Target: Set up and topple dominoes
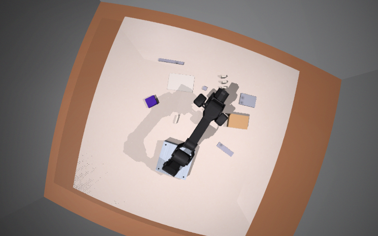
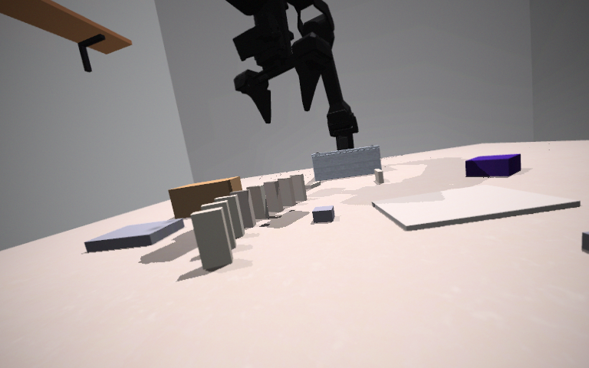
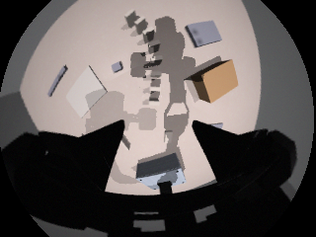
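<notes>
Now: gripper tip 130 mm short of the small grey cube, 70 mm to the right of it and 150 mm above it. The rest, counted from my gripper tip: flat white plate 110 mm ahead, 220 mm to the left, 150 mm below; flat grey slab 160 mm ahead, 210 mm to the right, 150 mm below; orange-brown box 10 mm ahead, 190 mm to the right, 130 mm below.
</notes>
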